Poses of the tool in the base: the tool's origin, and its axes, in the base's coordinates. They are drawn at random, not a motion.
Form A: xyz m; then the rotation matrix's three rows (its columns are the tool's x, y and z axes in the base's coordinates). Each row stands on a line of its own.
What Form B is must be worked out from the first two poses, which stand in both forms.
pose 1, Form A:
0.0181 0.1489 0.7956
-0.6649 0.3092 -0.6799
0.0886 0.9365 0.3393
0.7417 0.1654 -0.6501
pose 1, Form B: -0.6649 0.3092 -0.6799 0.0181; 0.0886 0.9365 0.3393 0.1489; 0.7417 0.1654 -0.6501 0.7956; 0 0 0 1
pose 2, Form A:
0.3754 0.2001 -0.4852
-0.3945 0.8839 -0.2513
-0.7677 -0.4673 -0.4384
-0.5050 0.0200 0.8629
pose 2, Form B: -0.3945 0.8839 -0.2513 0.3754; -0.7677 -0.4673 -0.4384 0.2001; -0.5050 0.0200 0.8629 -0.4852; 0 0 0 1
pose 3, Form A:
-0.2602 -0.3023 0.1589
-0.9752 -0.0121 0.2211
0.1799 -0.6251 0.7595
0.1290 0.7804 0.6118
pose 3, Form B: -0.9752 -0.0121 0.2211 -0.2602; 0.1799 -0.6251 0.7595 -0.3023; 0.1290 0.7804 0.6118 0.1589; 0 0 0 1
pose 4, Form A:
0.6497 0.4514 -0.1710
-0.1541 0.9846 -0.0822
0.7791 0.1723 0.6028
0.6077 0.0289 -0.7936
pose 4, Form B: -0.1541 0.9846 -0.0822 0.6497; 0.7791 0.1723 0.6028 0.4514; 0.6077 0.0289 -0.7936 -0.1710; 0 0 0 1
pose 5, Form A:
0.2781 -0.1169 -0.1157
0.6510 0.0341 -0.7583
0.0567 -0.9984 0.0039
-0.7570 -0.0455 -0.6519
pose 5, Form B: 0.6510 0.0341 -0.7583 0.2781; 0.0567 -0.9984 0.0039 -0.1169; -0.7570 -0.0455 -0.6519 -0.1157; 0 0 0 1
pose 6, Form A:
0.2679 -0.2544 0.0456
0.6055 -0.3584 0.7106
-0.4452 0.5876 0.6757
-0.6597 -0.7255 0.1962
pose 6, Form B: 0.6055 -0.3584 0.7106 0.2679; -0.4452 0.5876 0.6757 -0.2544; -0.6597 -0.7255 0.1962 0.0456; 0 0 0 1
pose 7, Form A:
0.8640 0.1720 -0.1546
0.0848 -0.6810 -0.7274
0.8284 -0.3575 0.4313
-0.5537 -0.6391 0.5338
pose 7, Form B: 0.0848 -0.6810 -0.7274 0.8640; 0.8284 -0.3575 0.4313 0.1720; -0.5537 -0.6391 0.5338 -0.1546; 0 0 0 1
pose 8, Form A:
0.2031 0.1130 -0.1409
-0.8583 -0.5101 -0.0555
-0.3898 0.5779 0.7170
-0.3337 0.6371 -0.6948
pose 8, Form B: -0.8583 -0.5101 -0.0555 0.2031; -0.3898 0.5779 0.7170 0.1130; -0.3337 0.6371 -0.6948 -0.1409; 0 0 0 1
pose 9, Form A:
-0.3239 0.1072 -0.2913
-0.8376 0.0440 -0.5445
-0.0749 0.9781 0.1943
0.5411 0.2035 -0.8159
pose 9, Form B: -0.8376 0.0440 -0.5445 -0.3239; -0.0749 0.9781 0.1943 0.1072; 0.5411 0.2035 -0.8159 -0.2913; 0 0 0 1
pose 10, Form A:
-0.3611 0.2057 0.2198
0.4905 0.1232 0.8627
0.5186 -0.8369 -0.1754
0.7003 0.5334 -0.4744
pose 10, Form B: 0.4905 0.1232 0.8627 -0.3611; 0.5186 -0.8369 -0.1754 0.2057; 0.7003 0.5334 -0.4744 0.2198; 0 0 0 1
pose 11, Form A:
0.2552 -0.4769 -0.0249
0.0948 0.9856 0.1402
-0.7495 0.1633 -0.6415
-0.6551 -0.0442 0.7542
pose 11, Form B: 0.0948 0.9856 0.1402 0.2552; -0.7495 0.1633 -0.6415 -0.4769; -0.6551 -0.0442 0.7542 -0.0249; 0 0 0 1
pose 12, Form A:
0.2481 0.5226 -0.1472
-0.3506 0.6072 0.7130
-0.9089 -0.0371 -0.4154
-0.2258 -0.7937 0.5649
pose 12, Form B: -0.3506 0.6072 0.7130 0.2481; -0.9089 -0.0371 -0.4154 0.5226; -0.2258 -0.7937 0.5649 -0.1472; 0 0 0 1
